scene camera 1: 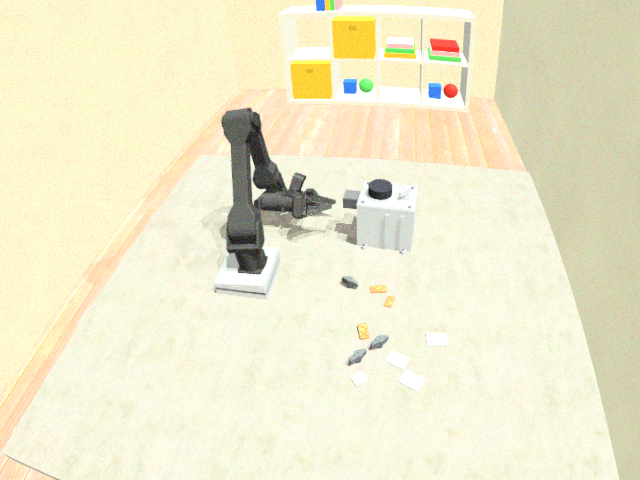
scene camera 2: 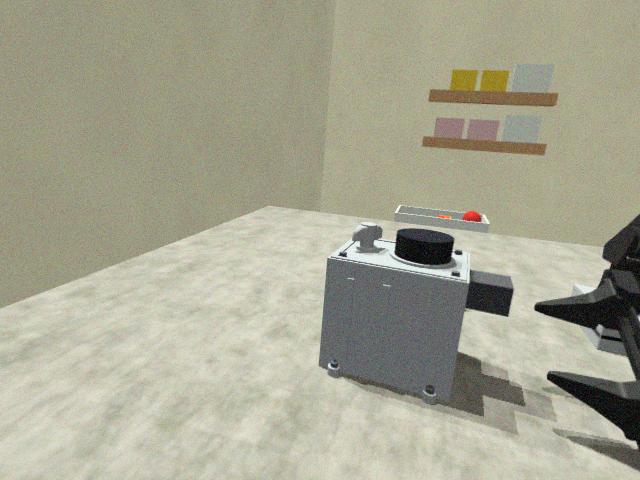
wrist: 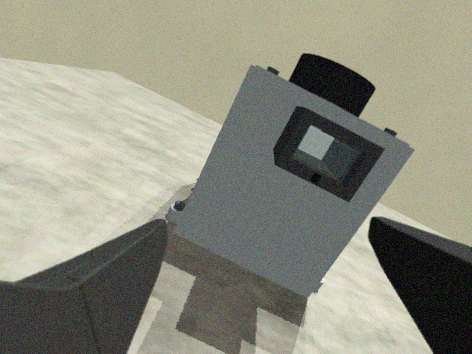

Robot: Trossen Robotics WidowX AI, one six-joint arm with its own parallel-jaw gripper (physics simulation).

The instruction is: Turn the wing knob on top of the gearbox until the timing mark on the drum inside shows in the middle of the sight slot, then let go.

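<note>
The pale gearbox stands upright. Its grey wing knob is on top, beside a black round cap; the knob does not show in the wrist view. The dark sight hood sticks out of the side facing my gripper. Inside its slot, the wrist view shows a light square timing mark, left of the slot's middle. My gripper is open and empty, a little apart from the hood and away from the knob.
Small orange pieces, grey pieces and white squares lie on the mat in front of the gearbox. A shallow tray with a red ball stands behind it in the second scene view.
</note>
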